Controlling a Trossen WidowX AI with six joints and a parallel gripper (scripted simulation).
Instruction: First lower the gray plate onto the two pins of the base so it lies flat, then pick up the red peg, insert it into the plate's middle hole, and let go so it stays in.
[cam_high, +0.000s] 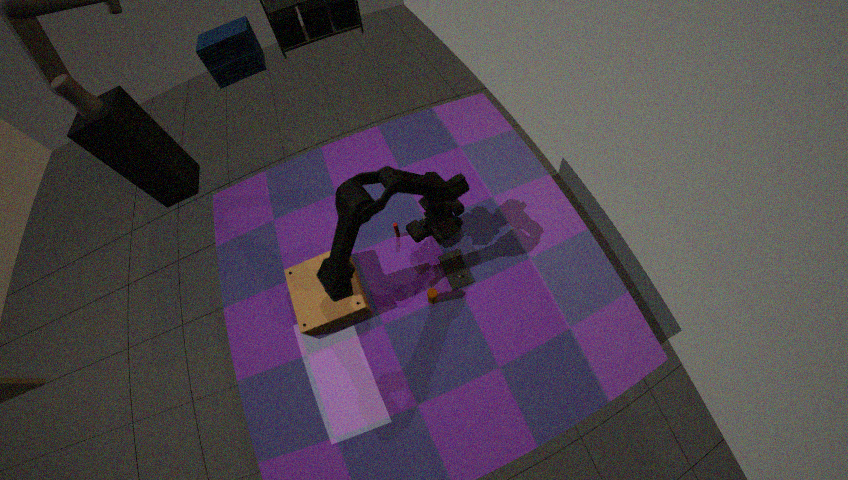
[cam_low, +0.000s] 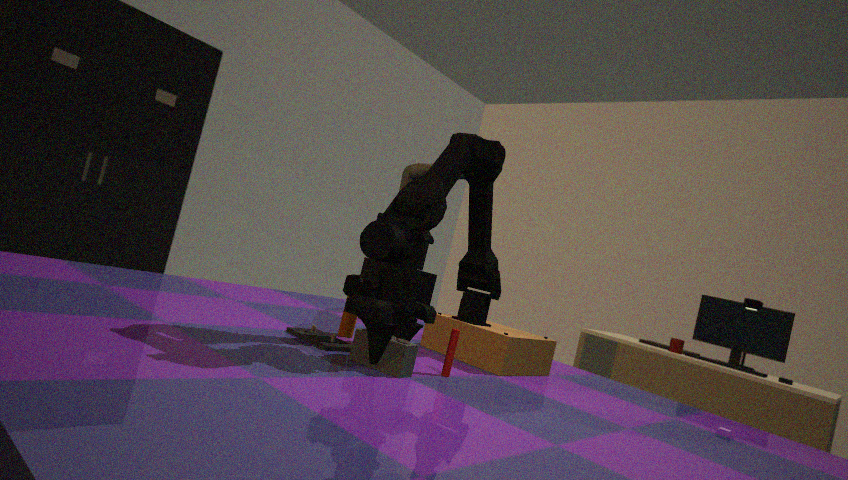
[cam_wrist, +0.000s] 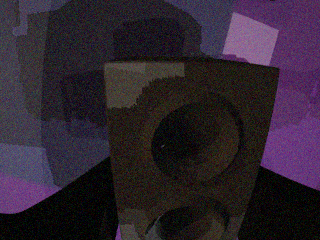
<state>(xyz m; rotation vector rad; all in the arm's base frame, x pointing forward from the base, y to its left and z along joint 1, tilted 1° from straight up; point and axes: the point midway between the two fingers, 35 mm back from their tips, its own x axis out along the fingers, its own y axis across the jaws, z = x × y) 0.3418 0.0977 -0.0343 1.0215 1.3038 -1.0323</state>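
Now: the base 1 cm ahead of my gripper tip and 15 cm to the right of it. The rest, counted from my gripper tip: red peg 12 cm behind, 4 cm to the left, 3 cm above; then gray plate 3 cm above; then orange peg 10 cm behind, 21 cm to the right, 3 cm above.
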